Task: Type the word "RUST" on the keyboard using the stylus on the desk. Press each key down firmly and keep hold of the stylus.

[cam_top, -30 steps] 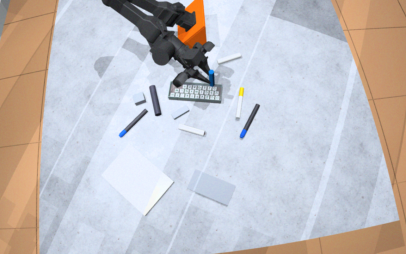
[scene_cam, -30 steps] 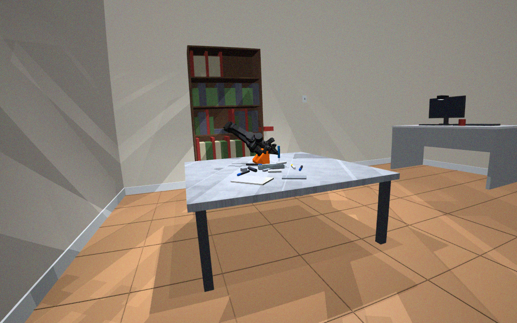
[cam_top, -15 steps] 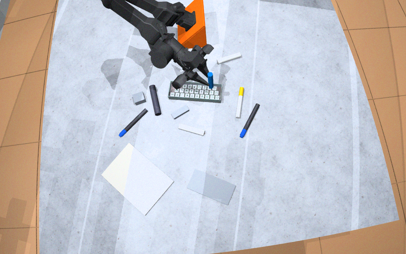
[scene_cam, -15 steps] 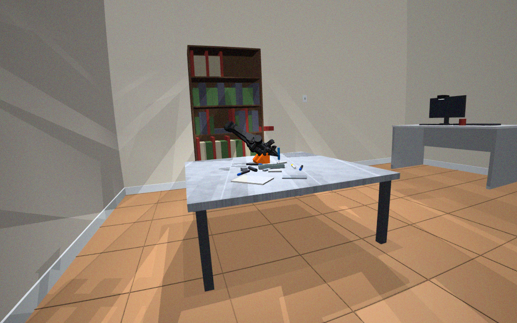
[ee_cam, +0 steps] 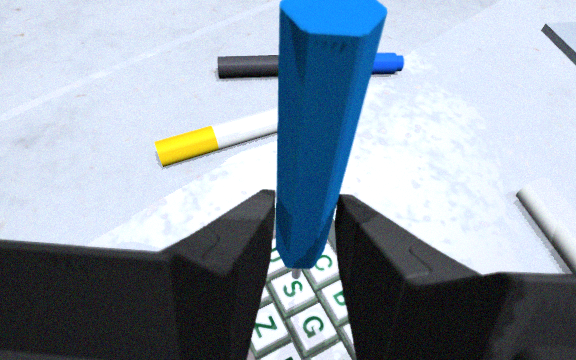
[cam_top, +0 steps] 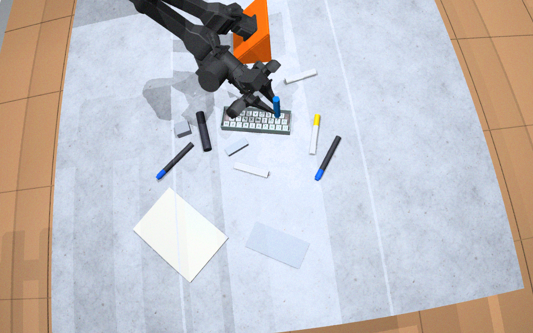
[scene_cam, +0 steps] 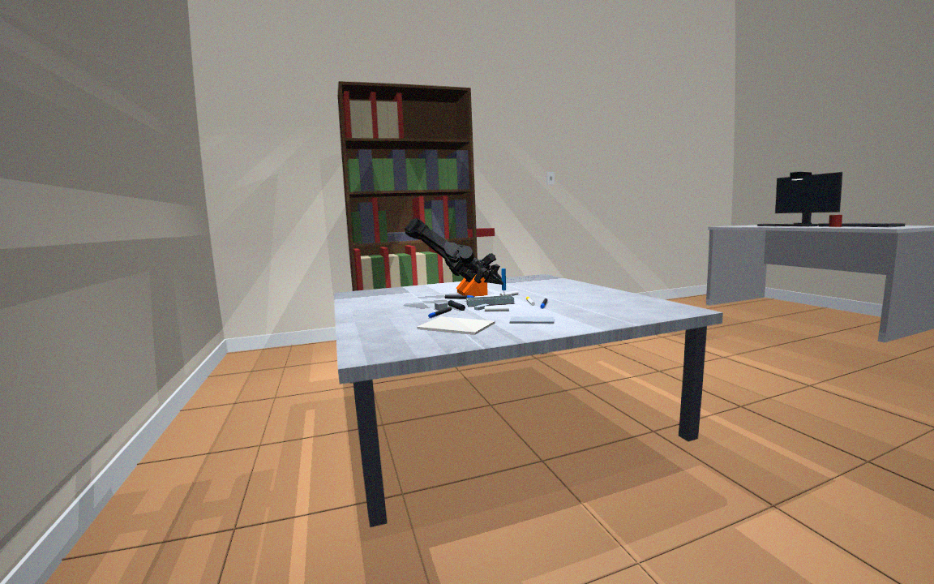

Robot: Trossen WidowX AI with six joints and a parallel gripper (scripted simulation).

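My gripper tip is 7 cm to the left of the T key and 7 cm above it. Round my gripper tip: yellow-capped marker 10 cm to the left, 8 cm below, 4 cm ahead; then blue stylus 2 cm below; then dark cylinder 21 cm to the right, 7 cm below.
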